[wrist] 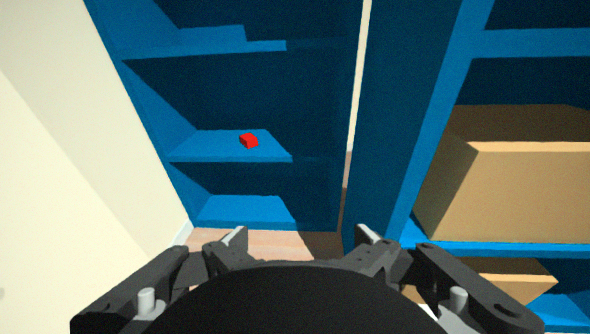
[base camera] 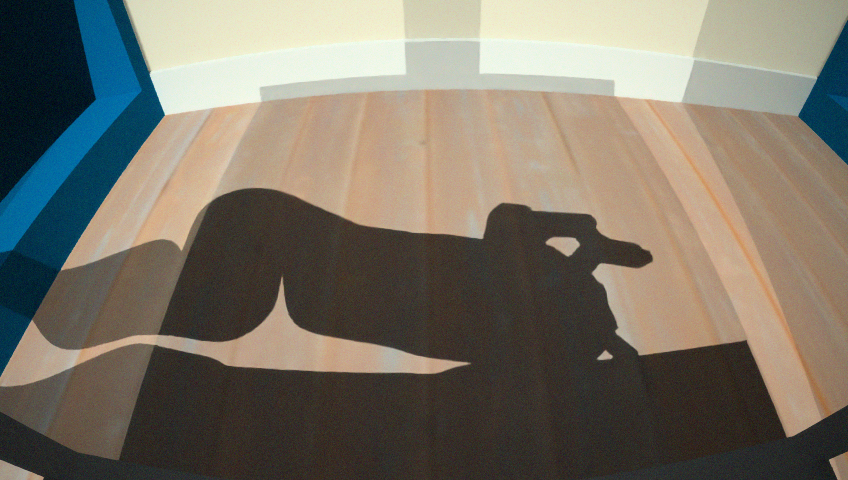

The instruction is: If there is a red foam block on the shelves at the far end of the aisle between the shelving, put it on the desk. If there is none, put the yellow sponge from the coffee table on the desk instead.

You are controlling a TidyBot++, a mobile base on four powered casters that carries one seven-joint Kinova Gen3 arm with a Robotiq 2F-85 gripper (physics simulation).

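Frame: origin at the arm's base, x ahead, y left, z up, level; metres.
Where they show: gripper, fingertip midpoint: point(wrist: 300, 237).
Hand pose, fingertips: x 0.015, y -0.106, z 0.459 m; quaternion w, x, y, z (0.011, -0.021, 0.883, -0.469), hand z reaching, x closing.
Each offset is from my fingertips to the top centre of the thing. Level surfaces: height alone.
A small red block {dx +0.313, dy -0.804, dz -0.277 m} point(wrist: 249, 140) lies on the middle visible shelf {dz -0.322 m} point(wrist: 210, 146) of the blue shelving at the left of the wrist view. My gripper point(wrist: 300, 237) is open, with its fingers wide apart and nothing between them. It is apart from the red block, which shows above and a little left of the fingers in that view. The desk, the coffee table and the yellow sponge do not show in either view.
A second blue shelving unit point(wrist: 435, 125) at the right holds a large cardboard box {dx -0.545, dy -0.377, dz -0.052 m} point(wrist: 515, 195) and a smaller box {dx -0.549, dy -0.377, dz -0.509 m} point(wrist: 510, 285) below it. A cream wall point(base camera: 267, 29) point(wrist: 55, 165) stands at the aisle's end. Blue shelving point(base camera: 113, 113) flanks the floor.
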